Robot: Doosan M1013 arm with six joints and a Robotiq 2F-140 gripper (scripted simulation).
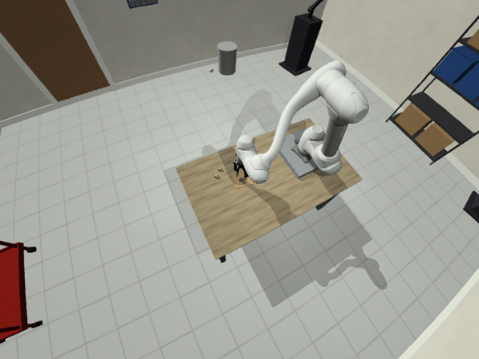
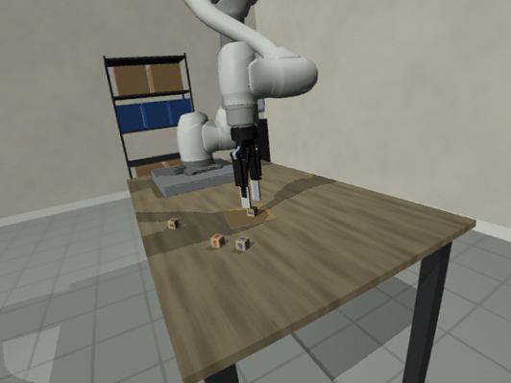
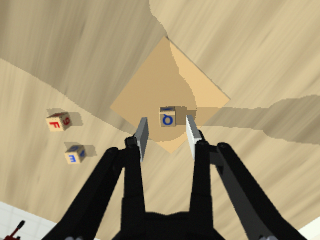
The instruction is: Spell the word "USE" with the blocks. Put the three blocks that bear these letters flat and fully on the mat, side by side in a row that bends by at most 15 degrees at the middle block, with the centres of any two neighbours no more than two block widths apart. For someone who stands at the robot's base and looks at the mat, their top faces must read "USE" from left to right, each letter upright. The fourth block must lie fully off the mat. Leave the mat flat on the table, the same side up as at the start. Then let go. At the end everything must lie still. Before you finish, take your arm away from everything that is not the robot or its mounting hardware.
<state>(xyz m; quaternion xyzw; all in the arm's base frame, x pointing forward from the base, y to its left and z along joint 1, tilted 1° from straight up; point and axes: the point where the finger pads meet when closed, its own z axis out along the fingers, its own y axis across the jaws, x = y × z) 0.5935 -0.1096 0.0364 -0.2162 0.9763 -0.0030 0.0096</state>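
Right now my hand is 20 mm past the tan mat, 10 mm to the left of it and 70 mm above it.
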